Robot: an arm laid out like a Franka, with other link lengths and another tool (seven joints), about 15 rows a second.
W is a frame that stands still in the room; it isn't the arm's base.
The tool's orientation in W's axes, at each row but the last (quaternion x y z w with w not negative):
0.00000 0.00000 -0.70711 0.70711
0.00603 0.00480 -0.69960 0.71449
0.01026 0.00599 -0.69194 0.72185
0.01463 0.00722 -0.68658 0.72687
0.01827 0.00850 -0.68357 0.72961
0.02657 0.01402 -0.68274 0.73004
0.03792 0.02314 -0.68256 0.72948
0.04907 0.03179 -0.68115 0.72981
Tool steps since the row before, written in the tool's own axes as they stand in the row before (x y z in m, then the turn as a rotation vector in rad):
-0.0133 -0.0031 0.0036 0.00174 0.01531 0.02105
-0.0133 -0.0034 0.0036 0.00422 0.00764 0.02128
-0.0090 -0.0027 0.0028 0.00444 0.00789 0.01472
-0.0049 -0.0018 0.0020 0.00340 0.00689 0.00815
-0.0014 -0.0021 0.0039 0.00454 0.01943 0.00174
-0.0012 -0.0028 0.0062 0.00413 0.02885 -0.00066
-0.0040 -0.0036 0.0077 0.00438 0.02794 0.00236
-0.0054 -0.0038 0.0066 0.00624 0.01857 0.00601
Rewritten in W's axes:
-0.0031 0.0133 0.0036 0.01531 -0.00174 0.02105
-0.0037 0.0132 0.0038 0.00769 -0.00438 0.02123
-0.0031 0.0088 0.0030 0.00799 -0.00444 0.01467
-0.0021 0.0047 0.0021 0.00699 -0.00326 0.00812
-0.0022 0.0011 0.0039 0.01966 -0.00333 0.00186
-0.0030 0.0007 0.0062 0.02907 -0.00216 -0.00033
-0.0040 0.0031 0.0079 0.02812 -0.00273 0.00264
-0.0043 0.0043 0.0071 0.01883 -0.00563 0.00579

